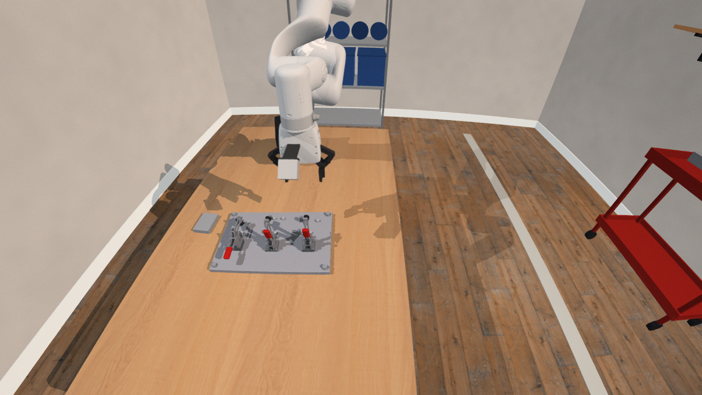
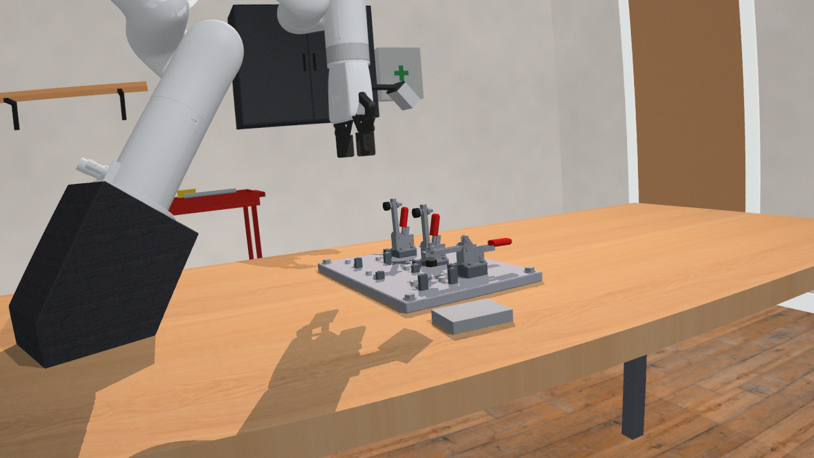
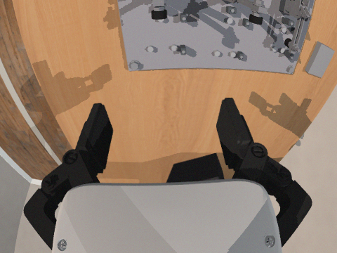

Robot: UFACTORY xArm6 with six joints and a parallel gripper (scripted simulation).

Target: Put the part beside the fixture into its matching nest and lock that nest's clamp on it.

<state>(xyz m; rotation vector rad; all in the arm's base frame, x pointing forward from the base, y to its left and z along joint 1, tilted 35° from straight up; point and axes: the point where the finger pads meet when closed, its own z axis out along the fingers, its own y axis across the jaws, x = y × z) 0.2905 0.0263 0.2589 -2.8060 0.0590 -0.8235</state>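
Now: hand 37 cm to the left of the part, 21 cm above it and 1 cm past it. Round my hand: grey fixture plate: 21 cm below, 11 cm to the right, 5 cm ahead.
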